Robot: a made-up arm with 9 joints. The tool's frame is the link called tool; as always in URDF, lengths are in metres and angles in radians. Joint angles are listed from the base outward. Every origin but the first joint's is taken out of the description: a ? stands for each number. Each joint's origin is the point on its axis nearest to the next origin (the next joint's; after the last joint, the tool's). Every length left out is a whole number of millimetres.
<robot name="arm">
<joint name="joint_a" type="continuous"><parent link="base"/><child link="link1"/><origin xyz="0.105 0.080 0.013" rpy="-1.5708 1.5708 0.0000"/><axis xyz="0 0 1"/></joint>
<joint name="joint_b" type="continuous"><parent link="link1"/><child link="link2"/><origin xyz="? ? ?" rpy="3.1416 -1.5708 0.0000"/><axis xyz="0 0 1"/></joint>
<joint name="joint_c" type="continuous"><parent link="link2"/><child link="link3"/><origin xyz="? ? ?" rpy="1.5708 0.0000 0.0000"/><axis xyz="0 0 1"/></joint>
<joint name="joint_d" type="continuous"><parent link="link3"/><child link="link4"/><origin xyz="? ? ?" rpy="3.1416 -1.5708 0.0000"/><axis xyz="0 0 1"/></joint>
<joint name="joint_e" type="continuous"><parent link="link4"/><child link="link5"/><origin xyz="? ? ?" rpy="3.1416 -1.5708 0.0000"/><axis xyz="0 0 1"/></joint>
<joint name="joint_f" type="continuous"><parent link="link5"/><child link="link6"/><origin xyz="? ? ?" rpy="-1.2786 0.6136 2.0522"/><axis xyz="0 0 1"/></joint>
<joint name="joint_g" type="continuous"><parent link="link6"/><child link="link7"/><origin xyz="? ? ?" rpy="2.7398 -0.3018 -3.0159"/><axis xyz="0 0 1"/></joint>
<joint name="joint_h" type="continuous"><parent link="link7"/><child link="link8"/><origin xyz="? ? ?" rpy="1.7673 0.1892 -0.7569"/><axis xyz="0 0 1"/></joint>
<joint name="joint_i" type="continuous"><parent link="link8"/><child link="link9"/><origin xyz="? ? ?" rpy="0.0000 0.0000 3.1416"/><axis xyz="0 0 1"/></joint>
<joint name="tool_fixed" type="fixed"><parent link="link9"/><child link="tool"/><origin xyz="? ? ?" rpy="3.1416 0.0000 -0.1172"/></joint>
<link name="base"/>
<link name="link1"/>
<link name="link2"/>
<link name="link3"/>
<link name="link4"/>
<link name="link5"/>
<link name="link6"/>
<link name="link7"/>
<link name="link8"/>
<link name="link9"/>
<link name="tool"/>
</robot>
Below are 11 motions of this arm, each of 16 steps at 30 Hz.
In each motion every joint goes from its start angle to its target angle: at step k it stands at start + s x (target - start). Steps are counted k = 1, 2, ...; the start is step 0. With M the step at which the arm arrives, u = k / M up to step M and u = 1 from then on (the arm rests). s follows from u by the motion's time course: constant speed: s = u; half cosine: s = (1 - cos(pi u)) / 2; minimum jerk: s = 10 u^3 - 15 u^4 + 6 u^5.
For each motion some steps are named. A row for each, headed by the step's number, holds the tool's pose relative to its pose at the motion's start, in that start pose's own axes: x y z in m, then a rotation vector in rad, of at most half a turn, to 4 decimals.
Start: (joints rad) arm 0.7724 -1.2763 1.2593 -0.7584 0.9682 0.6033 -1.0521 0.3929 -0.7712
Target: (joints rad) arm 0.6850 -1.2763 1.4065 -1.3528 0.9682 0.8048 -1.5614 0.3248 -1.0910
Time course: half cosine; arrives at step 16
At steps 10, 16:
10: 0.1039 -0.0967 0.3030 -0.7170 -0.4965 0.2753
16: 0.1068 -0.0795 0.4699 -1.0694 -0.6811 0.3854

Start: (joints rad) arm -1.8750 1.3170 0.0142 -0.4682 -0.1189 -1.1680 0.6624 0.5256 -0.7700
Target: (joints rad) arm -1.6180 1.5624 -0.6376 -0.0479 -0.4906 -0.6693 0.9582 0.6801 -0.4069
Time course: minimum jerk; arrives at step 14
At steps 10, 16:
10: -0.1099 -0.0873 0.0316 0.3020 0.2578 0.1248
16: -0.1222 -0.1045 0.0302 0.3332 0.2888 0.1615

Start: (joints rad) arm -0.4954 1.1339 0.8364 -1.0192 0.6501 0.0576 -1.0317 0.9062 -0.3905
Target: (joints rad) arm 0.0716 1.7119 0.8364 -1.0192 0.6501 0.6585 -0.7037 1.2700 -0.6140
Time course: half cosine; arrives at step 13
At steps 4, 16:
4: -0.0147 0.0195 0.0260 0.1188 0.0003 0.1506
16: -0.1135 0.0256 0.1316 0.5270 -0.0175 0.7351

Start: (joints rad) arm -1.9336 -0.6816 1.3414 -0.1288 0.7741 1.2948 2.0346 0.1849 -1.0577
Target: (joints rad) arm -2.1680 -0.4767 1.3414 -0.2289 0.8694 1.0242 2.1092 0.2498 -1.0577
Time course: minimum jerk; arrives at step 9
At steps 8, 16:
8: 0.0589 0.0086 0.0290 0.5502 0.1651 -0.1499
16: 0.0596 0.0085 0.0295 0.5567 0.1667 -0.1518

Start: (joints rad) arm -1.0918 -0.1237 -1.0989 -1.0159 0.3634 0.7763 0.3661 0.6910 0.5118
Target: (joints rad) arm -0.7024 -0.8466 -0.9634 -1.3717 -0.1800 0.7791 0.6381 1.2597 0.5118
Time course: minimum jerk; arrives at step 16
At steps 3, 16:
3: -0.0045 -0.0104 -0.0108 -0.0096 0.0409 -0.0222
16: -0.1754 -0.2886 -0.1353 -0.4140 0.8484 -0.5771

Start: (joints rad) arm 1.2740 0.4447 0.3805 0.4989 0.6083 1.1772 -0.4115 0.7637 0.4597
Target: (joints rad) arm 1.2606 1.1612 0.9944 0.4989 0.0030 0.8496 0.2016 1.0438 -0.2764
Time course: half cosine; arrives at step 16
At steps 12, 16:
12: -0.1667 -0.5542 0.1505 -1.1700 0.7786 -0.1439
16: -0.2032 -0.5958 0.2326 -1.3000 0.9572 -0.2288

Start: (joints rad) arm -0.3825 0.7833 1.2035 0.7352 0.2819 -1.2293 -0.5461 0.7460 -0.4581
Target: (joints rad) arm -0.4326 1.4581 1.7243 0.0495 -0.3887 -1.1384 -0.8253 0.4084 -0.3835
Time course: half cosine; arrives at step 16
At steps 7, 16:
7: 0.0628 0.0048 -0.1071 0.1822 -0.0046 0.0337
16: 0.1278 -0.0070 -0.2249 0.3032 -0.1639 0.1421

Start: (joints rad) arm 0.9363 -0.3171 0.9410 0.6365 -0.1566 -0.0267 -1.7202 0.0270 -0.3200
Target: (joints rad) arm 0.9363 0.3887 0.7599 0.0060 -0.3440 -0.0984 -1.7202 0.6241 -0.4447
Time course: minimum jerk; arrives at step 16
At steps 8, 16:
8: -0.2407 -0.1543 0.0245 -0.1337 0.1585 -0.4852
16: -0.4722 -0.2813 0.1495 -0.3746 0.2353 -0.9414

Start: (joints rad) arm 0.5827 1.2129 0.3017 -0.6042 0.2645 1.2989 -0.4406 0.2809 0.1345
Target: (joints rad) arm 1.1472 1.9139 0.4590 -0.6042 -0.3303 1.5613 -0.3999 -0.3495 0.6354
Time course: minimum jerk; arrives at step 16
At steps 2, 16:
2: -0.0005 -0.0023 0.0010 0.0015 0.0035 0.0081
16: 0.0916 -0.1234 0.0607 0.0435 0.0720 0.5654

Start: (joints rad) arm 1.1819 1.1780 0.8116 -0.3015 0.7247 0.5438 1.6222 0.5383 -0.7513
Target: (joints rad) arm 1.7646 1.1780 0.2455 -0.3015 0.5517 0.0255 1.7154 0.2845 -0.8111
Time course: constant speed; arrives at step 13
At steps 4, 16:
4: -0.0157 -0.0400 -0.0417 0.1369 0.1246 0.2192
16: -0.0772 -0.1571 -0.0794 0.5109 0.4397 0.6689

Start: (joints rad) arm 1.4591 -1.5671 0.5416 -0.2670 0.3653 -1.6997 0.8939 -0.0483 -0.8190
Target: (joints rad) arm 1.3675 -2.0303 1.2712 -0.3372 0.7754 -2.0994 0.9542 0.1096 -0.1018
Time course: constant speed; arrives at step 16
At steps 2, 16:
2: 0.0231 -0.0048 -0.0120 -0.0548 -0.0940 -0.1739
16: 0.2084 -0.1059 0.0191 -0.1169 -0.9986 -0.9209

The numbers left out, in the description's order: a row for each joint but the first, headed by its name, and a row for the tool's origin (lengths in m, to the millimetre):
joint_b: 0.292 0.004 0.000
joint_c: -0.199 0.148 0.000
joint_d: 0.038 0.039 0.000
joint_e: -0.022 -0.094 0.000
joint_f: -0.143 -0.285 0.000
joint_g: 0.031 0.146 0.000
joint_h: -0.171 -0.170 0.000
joint_i: -0.078 -0.020 0.000
tool: 0.008 0.000 0.000

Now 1 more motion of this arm.
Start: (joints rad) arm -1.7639 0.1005 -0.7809 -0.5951 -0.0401 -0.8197 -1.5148 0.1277 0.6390
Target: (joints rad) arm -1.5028 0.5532 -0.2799 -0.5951 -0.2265 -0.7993 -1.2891 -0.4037 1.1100
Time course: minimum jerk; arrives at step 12
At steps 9, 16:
9: 0.1418 -0.0828 0.2169 -0.2487 -0.3174 0.1882
16: 0.1512 -0.0902 0.2442 -0.2894 -0.3518 0.2127

